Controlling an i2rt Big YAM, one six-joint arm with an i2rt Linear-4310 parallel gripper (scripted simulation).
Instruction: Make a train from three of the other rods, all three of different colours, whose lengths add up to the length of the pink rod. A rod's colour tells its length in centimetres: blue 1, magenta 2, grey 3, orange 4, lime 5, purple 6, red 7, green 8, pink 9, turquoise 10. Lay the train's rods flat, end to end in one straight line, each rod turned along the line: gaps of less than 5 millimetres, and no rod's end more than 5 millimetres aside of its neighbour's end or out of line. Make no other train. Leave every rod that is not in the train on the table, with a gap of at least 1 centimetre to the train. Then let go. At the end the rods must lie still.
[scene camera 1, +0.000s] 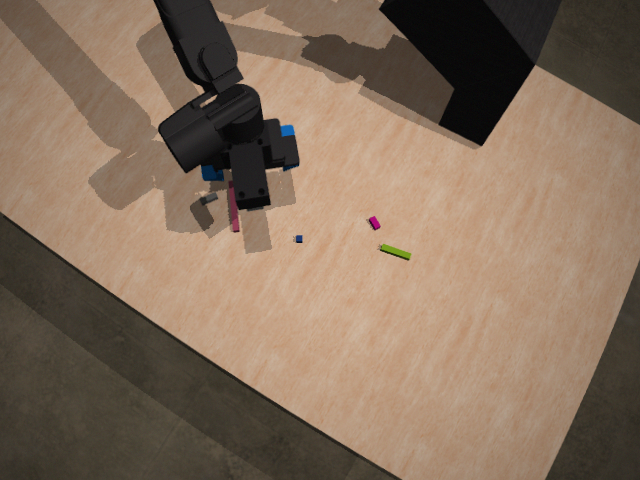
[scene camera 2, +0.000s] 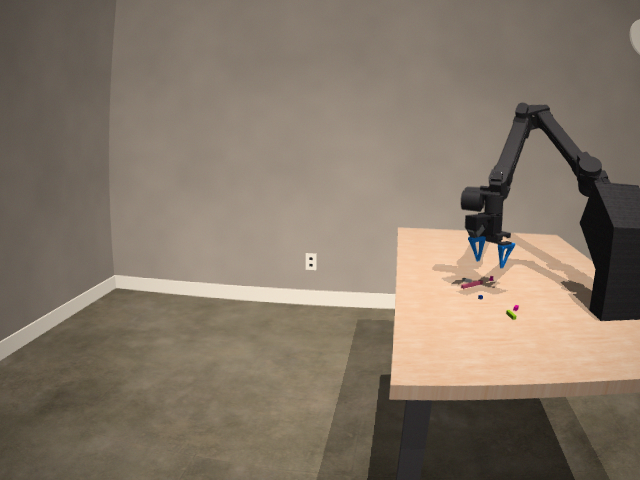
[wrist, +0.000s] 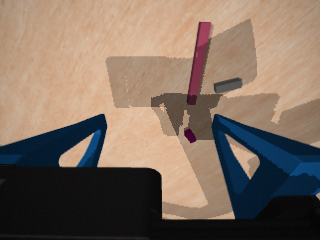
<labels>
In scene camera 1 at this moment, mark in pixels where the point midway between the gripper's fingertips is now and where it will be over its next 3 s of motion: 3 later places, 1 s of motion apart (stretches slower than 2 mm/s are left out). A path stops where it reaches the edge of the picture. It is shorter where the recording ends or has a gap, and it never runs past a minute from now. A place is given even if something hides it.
My gripper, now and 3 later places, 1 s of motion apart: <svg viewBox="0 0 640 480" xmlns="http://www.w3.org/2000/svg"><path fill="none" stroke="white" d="M253 172L261 184L270 196L280 207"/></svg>
</labels>
